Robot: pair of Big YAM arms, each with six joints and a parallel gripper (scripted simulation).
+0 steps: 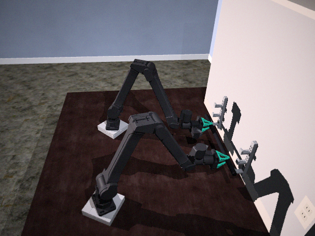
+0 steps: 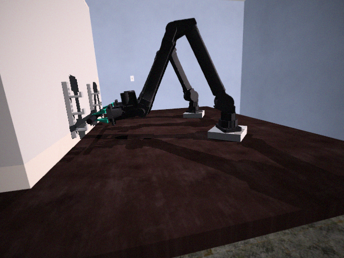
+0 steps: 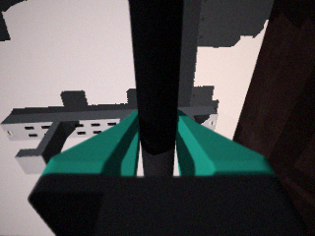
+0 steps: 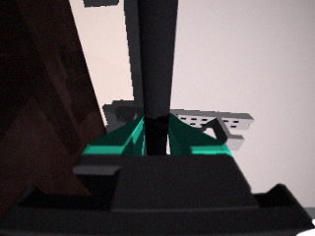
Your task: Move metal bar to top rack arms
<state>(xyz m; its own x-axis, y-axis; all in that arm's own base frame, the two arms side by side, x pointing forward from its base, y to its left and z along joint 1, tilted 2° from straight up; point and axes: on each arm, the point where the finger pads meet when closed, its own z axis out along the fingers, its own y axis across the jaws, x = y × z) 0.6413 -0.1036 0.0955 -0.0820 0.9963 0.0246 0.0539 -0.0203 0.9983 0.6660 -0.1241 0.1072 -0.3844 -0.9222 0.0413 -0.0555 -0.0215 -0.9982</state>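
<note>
Now: the dark metal bar 150 mm to the left of my right hand and 10 mm behind it. From my right hand the other things lie so: white wall 330 mm above, 240 mm ahead, 140 mm to the left.
</note>
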